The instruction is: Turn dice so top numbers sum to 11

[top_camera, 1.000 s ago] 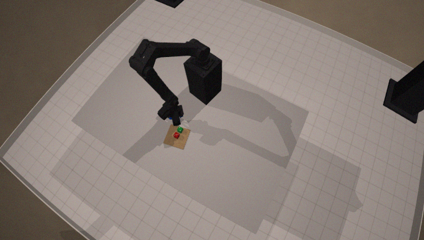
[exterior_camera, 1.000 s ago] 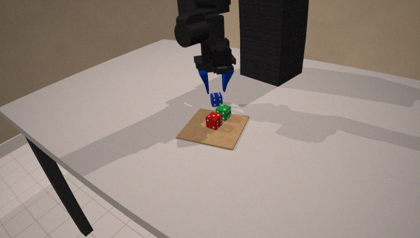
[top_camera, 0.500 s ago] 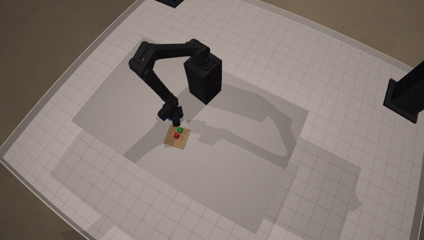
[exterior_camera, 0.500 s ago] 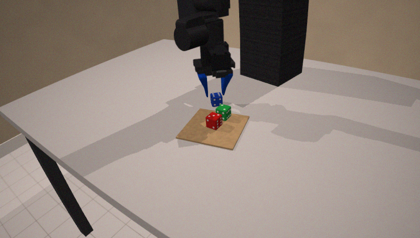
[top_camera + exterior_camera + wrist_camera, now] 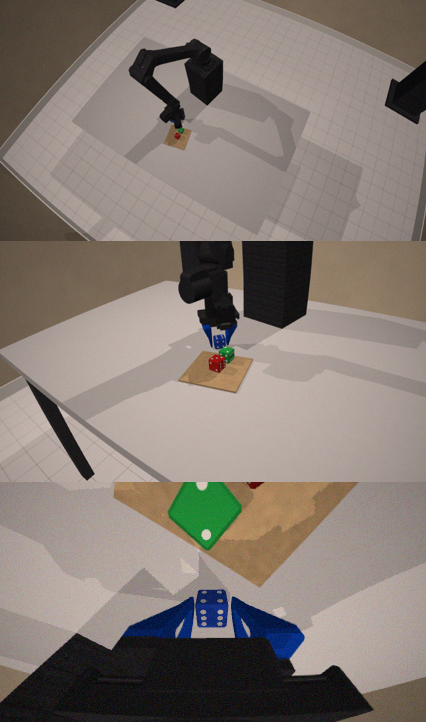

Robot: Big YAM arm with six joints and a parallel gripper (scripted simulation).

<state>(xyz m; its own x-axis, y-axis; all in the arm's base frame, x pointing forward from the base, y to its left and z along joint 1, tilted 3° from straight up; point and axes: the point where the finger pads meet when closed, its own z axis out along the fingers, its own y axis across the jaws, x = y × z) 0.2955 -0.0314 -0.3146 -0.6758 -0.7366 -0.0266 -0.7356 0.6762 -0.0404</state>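
Now: hand right at the blue die. Round my hand: tan mat: 100 mm ahead, 70 mm to the left, 10 mm below; then green die: 60 mm to the left, 50 mm ahead, 10 mm above; then red die: 100 mm ahead, 70 mm to the left, 10 mm above.
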